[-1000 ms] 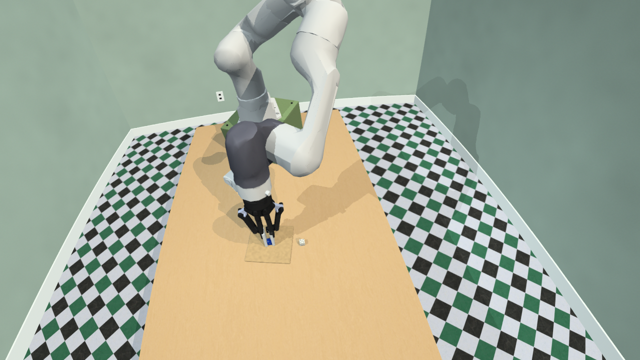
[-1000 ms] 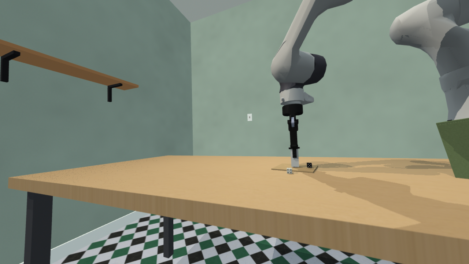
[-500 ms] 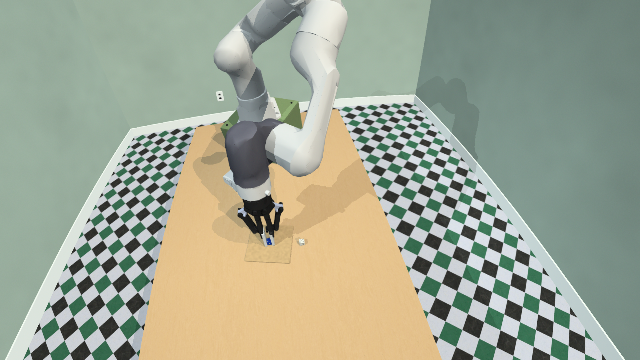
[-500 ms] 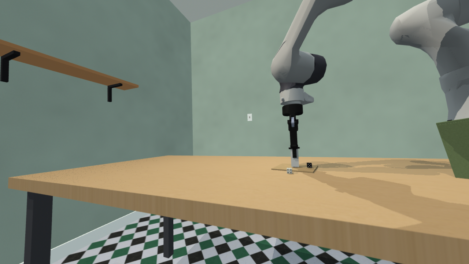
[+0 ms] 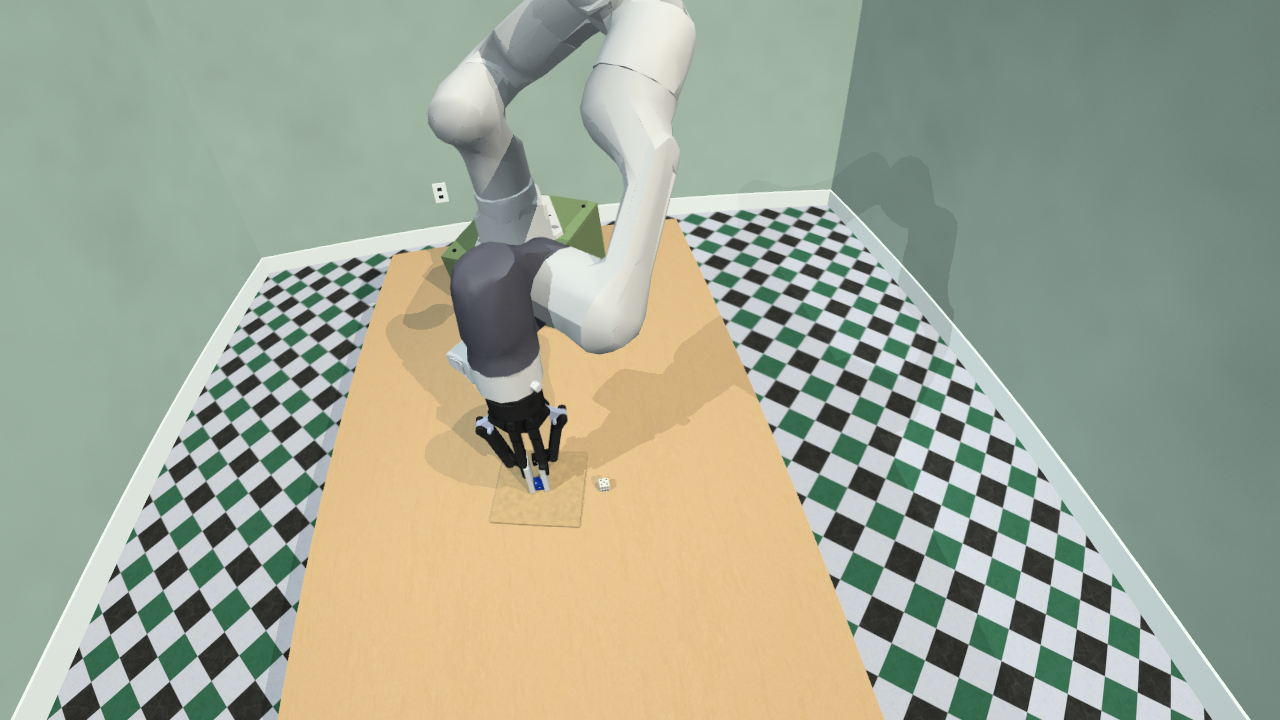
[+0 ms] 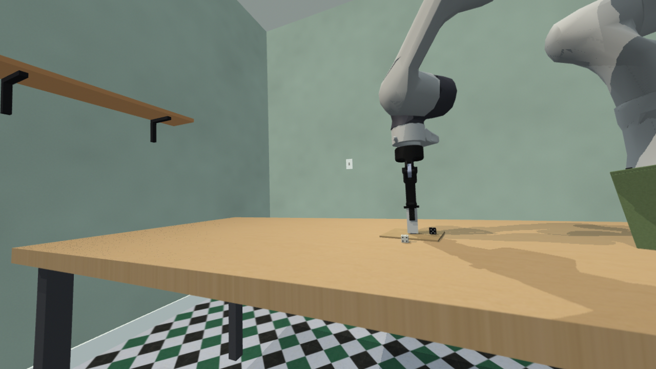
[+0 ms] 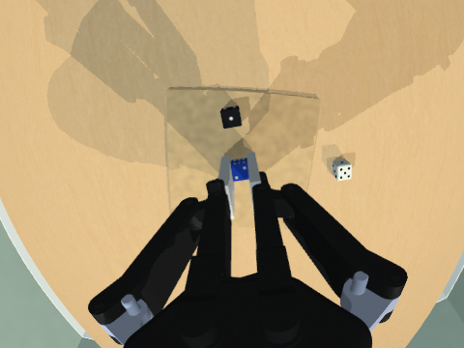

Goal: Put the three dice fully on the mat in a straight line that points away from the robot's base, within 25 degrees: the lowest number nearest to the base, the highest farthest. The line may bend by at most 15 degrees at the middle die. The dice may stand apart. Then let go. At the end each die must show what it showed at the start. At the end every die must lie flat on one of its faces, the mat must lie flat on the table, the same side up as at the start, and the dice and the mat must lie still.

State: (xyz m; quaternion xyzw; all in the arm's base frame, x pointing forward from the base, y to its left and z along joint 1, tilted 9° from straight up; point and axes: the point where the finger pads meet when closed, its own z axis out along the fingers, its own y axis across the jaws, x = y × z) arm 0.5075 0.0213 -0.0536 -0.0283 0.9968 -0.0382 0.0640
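Right now my hand is 3 cm above the blue die. The rest, counted from my hand: black die (5 cm behind, 3 cm below); then tan mat (4 cm below); then white die (1 cm ahead, 10 cm to the left, 3 cm below).
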